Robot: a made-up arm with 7 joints.
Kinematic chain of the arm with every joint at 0, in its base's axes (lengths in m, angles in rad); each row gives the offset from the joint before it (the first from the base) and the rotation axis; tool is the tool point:
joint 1: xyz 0 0.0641 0 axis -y
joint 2: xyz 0 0.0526 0 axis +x
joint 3: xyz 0 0 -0.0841 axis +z
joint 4: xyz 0 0 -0.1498 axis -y
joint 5: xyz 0 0 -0.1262 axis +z
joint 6: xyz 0 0 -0.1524 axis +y
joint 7: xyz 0 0 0 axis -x
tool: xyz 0 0 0
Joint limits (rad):
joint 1: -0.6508..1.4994
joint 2: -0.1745..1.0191
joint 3: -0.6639..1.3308
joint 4: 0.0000..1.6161
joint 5: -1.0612..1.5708
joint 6: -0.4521..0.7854
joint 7: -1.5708..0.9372
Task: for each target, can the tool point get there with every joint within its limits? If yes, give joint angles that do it. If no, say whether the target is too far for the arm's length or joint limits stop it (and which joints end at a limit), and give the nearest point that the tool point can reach.
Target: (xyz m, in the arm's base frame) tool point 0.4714 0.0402 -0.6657
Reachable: no: too far | nearest point 0.2949 0.0688 -0.4164 | short by 0.307 m
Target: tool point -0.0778 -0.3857 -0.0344
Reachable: no: joint limits stop it (at a limit: joint 1, joint 2, joint 3, joint 4) | nearest point 0.0604 -0.0906 -0.2825 | short by 0.410 m
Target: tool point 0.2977 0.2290 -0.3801
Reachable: yes | joints 0.4329 0.0657 0.6324 0.5154 -0.0439 0.0072 -1.1522
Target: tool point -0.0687 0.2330 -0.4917
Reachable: yes | joints -0.2120 0.1471 0.8641 0.2019 1.0431 0.2587 0.5161
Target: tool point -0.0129 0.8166 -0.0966
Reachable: no: too far | nearest point -0.0154 0.5916 -0.1152 | short by 0.226 m
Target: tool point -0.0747 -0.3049 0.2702
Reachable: no: joint limits stop it (at a limit: joint 1, joint 2, joint 3, joint 4) | nearest point 0.2033 -0.0906 0.2052 | short by 0.357 m
